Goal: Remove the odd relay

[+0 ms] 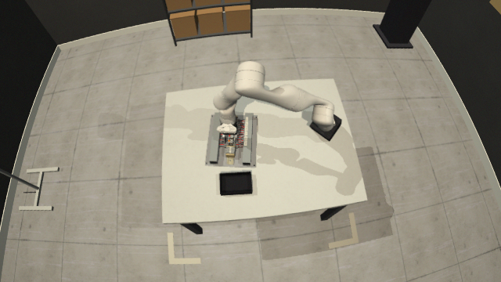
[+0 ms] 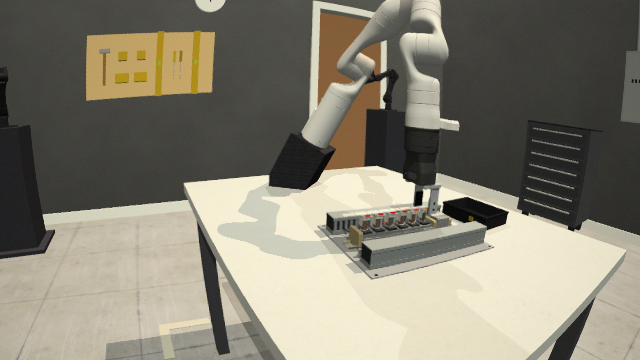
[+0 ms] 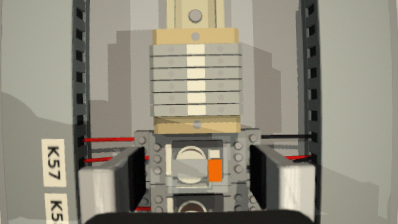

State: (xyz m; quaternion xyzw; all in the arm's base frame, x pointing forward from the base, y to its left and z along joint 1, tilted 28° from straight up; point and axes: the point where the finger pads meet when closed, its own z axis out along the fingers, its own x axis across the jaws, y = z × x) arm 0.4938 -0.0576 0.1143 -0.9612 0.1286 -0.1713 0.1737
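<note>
My gripper is now 30 mm above the clear relay. Also, from my hand: black parts tray: 220 mm to the left, 60 mm below, 10 mm ahead; then relay panel: 60 mm below, 40 mm to the right, 10 mm behind.
</note>
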